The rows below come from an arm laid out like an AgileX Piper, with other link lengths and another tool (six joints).
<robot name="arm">
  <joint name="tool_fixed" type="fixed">
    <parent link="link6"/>
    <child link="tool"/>
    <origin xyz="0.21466 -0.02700 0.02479" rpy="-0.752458 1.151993 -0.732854"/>
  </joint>
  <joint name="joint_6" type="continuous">
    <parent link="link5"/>
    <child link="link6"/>
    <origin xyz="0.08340 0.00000 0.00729" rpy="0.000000 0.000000 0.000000"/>
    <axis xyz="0.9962 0 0.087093"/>
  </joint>
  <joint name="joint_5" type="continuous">
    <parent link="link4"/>
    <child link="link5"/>
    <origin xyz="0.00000 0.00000 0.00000" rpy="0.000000 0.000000 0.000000"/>
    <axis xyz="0 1 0"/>
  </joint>
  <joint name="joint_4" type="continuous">
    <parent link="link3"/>
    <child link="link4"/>
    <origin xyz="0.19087 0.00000 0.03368" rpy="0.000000 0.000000 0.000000"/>
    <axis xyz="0.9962 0 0.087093"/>
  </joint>
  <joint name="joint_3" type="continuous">
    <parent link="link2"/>
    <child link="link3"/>
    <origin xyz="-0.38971 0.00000 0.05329" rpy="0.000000 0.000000 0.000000"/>
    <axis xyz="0 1 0"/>
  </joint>
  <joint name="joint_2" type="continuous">
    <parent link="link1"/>
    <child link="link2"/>
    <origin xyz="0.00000 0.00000 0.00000" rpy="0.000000 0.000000 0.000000"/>
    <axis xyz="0 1 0"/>
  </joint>
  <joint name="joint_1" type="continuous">
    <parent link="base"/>
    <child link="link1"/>
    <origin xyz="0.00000 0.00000 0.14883" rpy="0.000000 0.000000 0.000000"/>
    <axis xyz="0 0 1"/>
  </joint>
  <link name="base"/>
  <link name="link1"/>
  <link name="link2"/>
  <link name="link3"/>
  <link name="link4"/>
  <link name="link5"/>
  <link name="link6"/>
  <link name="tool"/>
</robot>
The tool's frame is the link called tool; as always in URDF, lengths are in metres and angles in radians. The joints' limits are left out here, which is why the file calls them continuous.
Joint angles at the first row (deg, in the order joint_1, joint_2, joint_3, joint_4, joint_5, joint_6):
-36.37, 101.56, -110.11, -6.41, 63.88, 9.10
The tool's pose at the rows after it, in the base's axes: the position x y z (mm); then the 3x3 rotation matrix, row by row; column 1 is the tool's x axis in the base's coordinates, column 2 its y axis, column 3 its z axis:
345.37 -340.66 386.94; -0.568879 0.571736 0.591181; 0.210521 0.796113 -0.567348; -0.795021 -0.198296 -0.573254
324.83 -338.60 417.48; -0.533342 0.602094 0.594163; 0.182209 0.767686 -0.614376; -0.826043 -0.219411 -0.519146
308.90 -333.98 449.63; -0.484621 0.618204 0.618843; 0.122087 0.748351 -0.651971; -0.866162 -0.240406 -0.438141
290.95 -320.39 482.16; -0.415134 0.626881 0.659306; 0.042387 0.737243 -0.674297; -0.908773 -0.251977 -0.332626
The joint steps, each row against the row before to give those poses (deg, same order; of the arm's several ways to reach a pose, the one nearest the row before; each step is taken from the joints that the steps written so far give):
0.00, -4.09, 0.00, -2.47, 1.97, 2.62
0.00, -3.56, 0.12, -2.26, 0.08, 1.26
0.00, -4.34, 2.44, -1.60, -3.21, 0.38
0.00, -6.13, 5.73, -0.79, -6.19, 0.24

